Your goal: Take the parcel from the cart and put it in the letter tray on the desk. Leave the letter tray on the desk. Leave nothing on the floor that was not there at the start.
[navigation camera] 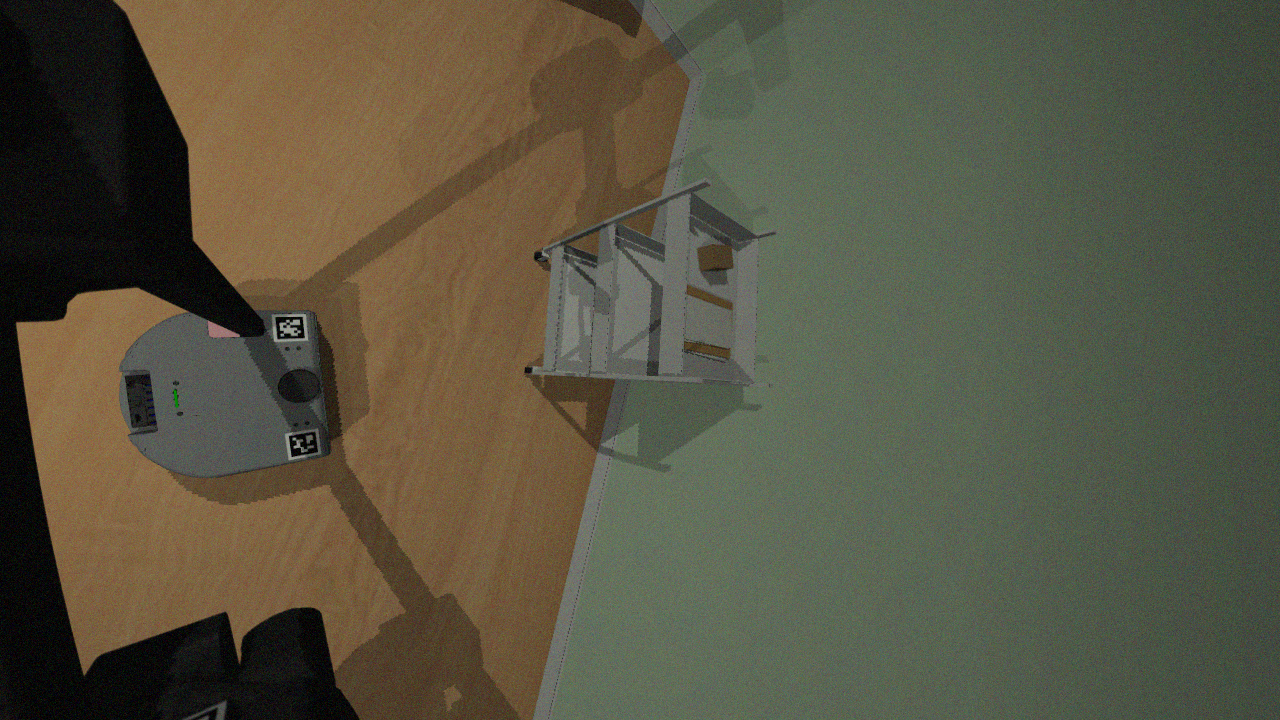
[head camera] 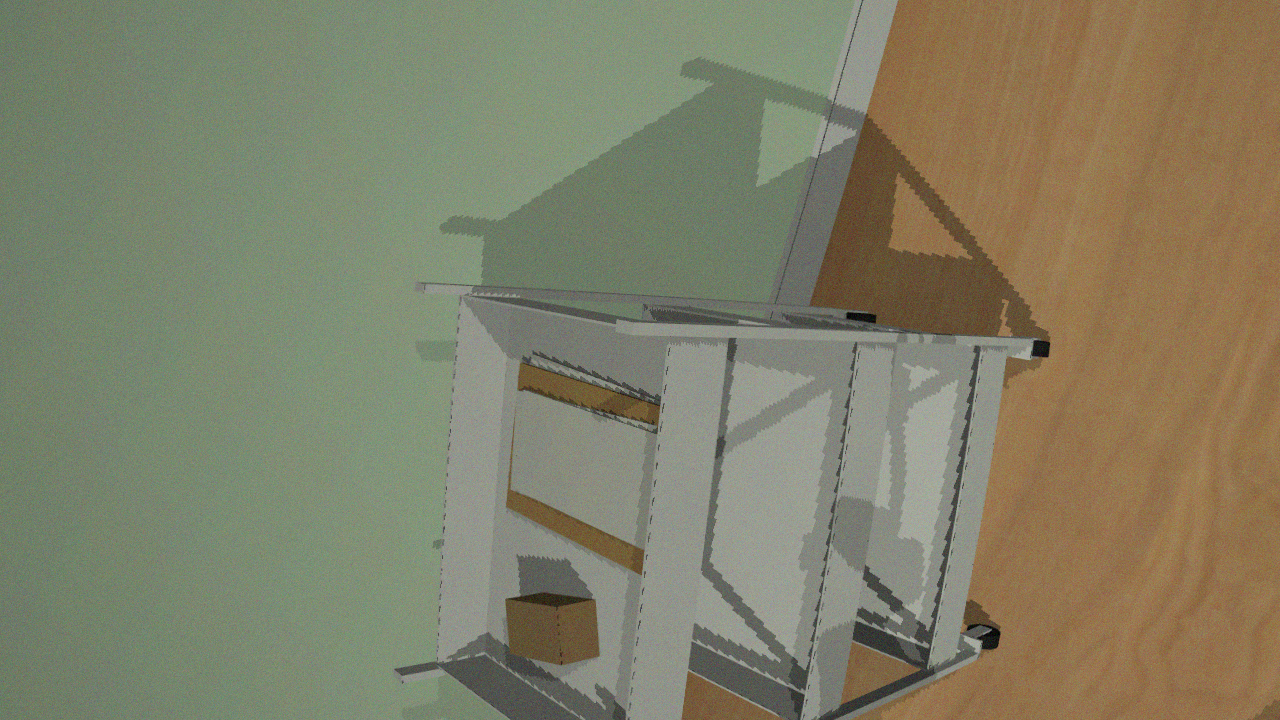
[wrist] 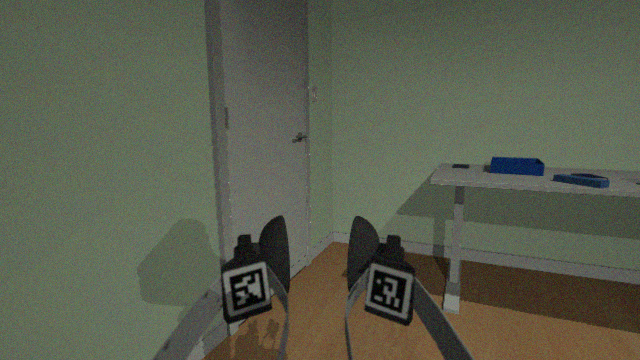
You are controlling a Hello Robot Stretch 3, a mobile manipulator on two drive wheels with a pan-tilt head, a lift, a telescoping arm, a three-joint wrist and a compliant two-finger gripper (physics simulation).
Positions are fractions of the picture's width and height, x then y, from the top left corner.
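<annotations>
Letter tray: out of frame in the navigation camera view, out of frame in the head camera view, showing in the wrist view (0.79,0.46). Parcel: out of frame in the wrist view, showing in the head camera view (0.44,0.87) and in the navigation camera view (0.56,0.36).
</annotations>
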